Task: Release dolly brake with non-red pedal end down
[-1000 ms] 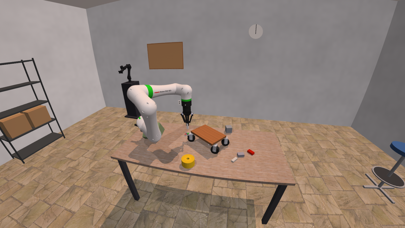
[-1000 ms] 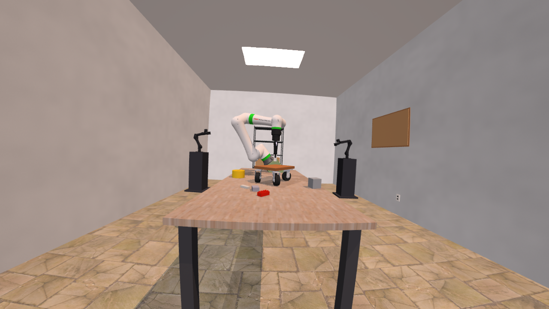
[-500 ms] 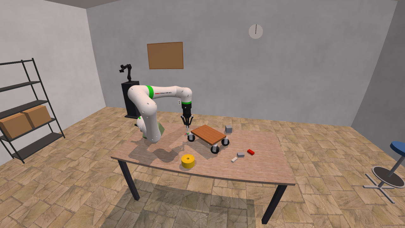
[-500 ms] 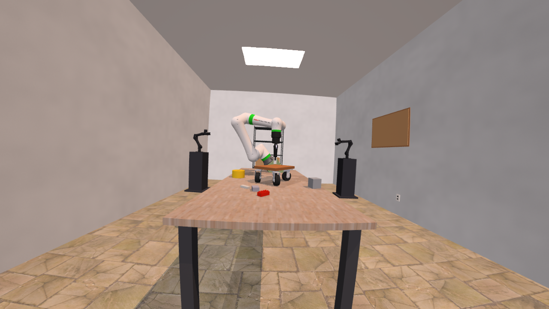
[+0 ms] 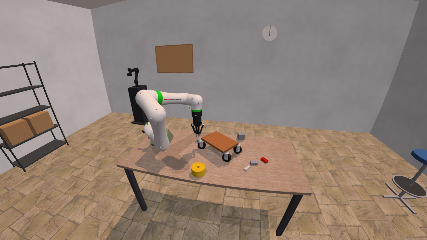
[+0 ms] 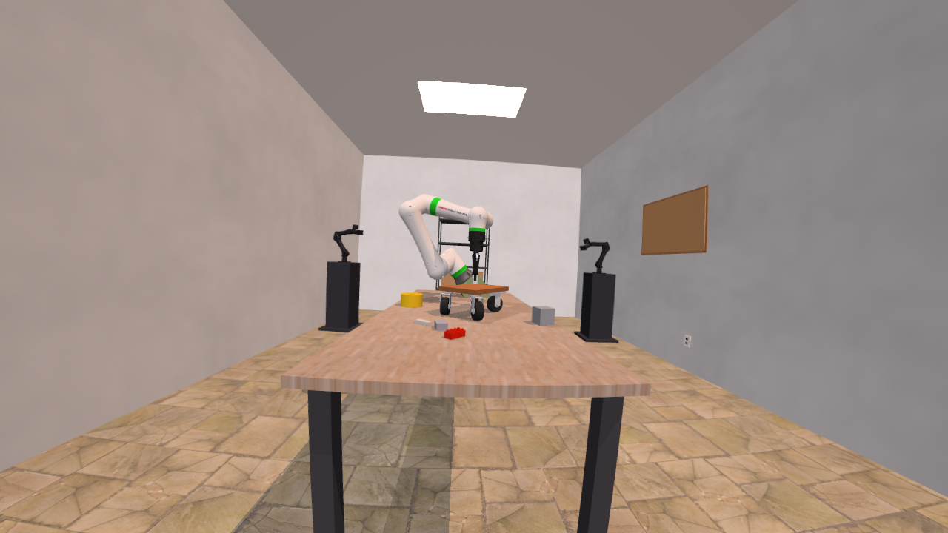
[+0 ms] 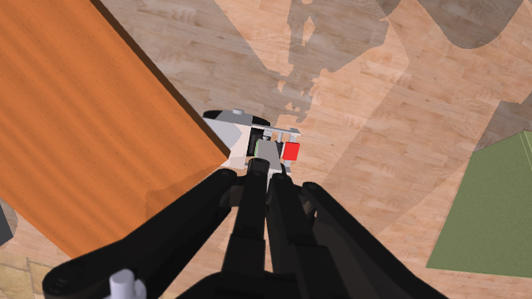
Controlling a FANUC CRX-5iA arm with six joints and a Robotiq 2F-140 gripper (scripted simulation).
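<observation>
My hand is 60 mm above the brake pedal and 10 mm past it. From my hand the other things lie so: yellow ring: 320 mm to the right, 110 mm below, 110 mm ahead; grey cube: 390 mm ahead, 290 mm to the left, 100 mm below; pale bar: 490 mm ahead, 180 mm to the right, 130 mm below.
</observation>
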